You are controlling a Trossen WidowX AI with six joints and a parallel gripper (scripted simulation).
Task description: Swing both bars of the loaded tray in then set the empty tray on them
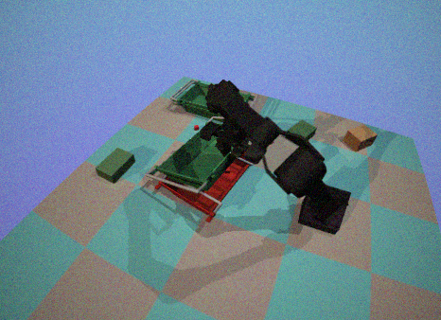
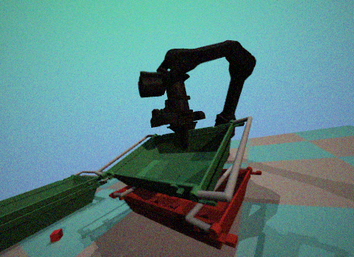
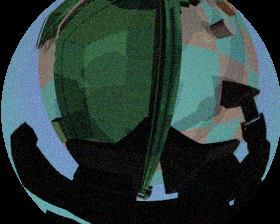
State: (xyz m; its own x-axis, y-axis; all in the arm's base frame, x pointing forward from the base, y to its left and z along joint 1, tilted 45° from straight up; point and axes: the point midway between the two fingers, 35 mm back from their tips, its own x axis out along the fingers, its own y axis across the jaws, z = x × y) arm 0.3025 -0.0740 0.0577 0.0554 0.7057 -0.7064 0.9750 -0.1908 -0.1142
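Now: gripper tip 80 mm short of the green tray and 20 mm to the left of it. Round my gripper tip: grey cylinder 260 mm behind, 210 mm to the right, 90 mm below; small red block 230 mm ahead, 250 mm to the right, 120 mm below; red cube 90 mm behind, 290 mm to the right, 120 mm below.
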